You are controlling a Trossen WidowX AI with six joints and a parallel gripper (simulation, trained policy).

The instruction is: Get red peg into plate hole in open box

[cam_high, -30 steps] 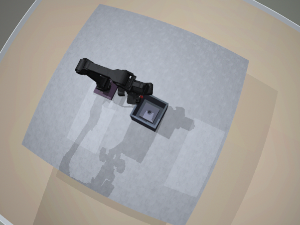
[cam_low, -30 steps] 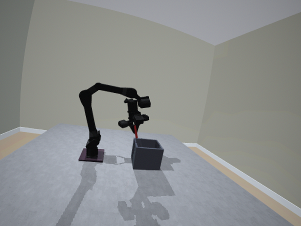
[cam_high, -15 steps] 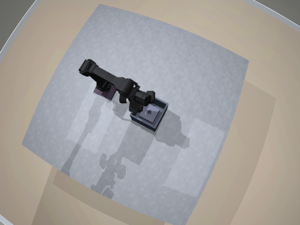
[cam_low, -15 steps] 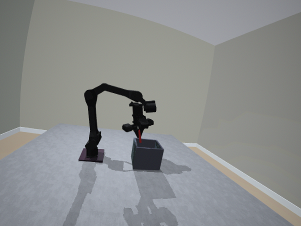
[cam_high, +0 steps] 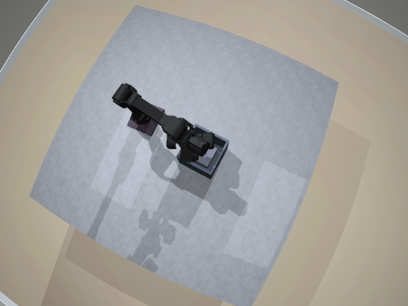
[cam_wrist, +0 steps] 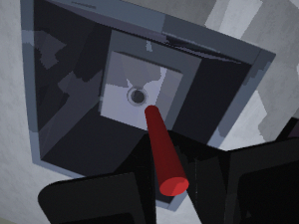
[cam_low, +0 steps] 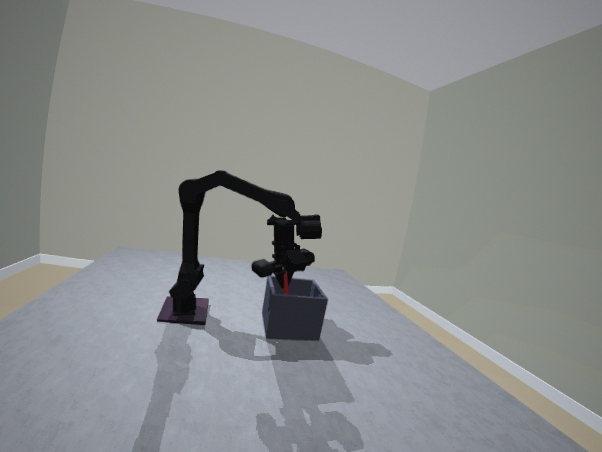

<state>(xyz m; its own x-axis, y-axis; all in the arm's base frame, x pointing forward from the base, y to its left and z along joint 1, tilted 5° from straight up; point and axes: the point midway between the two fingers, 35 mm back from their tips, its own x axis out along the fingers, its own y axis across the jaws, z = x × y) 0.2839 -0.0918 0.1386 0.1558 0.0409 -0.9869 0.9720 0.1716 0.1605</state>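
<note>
The red peg lies 10 mm to the right of my gripper tip and 10 mm above it. From my gripper tip the other things lie so: light grey plate 90 mm below, 30 mm ahead, 10 mm to the right.
</note>
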